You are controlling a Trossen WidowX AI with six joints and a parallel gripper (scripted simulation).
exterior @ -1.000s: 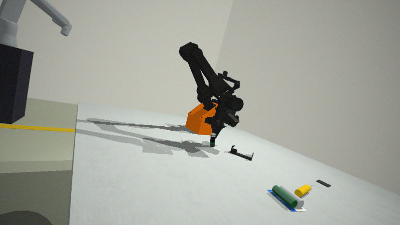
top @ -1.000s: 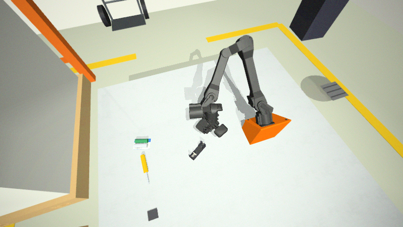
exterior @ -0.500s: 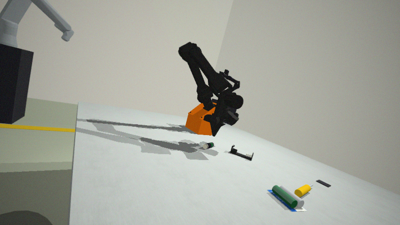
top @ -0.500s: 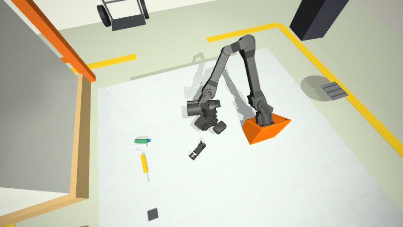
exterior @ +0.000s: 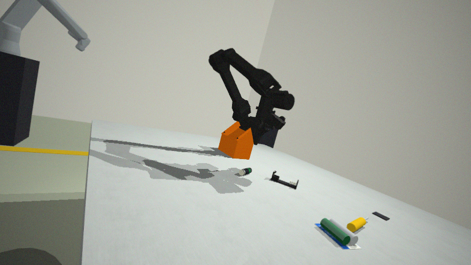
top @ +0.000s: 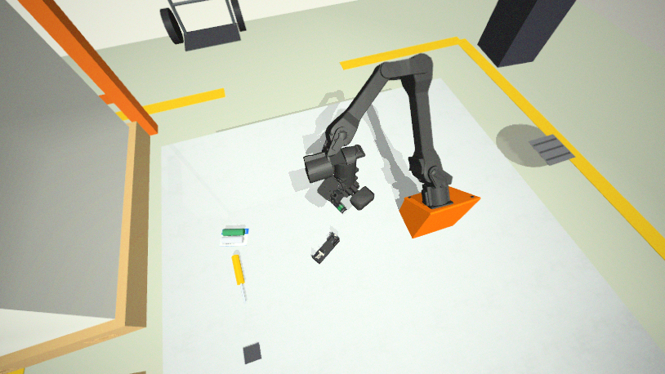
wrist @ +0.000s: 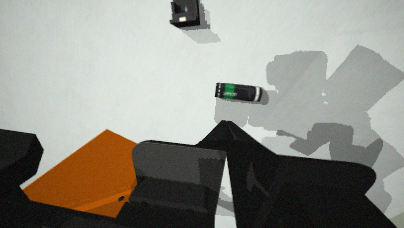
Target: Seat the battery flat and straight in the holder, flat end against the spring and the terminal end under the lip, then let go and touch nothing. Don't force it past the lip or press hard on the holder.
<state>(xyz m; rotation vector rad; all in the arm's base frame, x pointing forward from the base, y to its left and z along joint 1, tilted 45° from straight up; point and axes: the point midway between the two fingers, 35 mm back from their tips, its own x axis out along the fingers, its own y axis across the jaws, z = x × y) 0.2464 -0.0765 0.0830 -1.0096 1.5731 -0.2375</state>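
My gripper tip is 1 cm short of the battery, 2 cm to the left of it and 11 cm above it. Also, from my gripper tip: yellow-handled screwdriver: 37 cm ahead, 16 cm to the left, 11 cm below.
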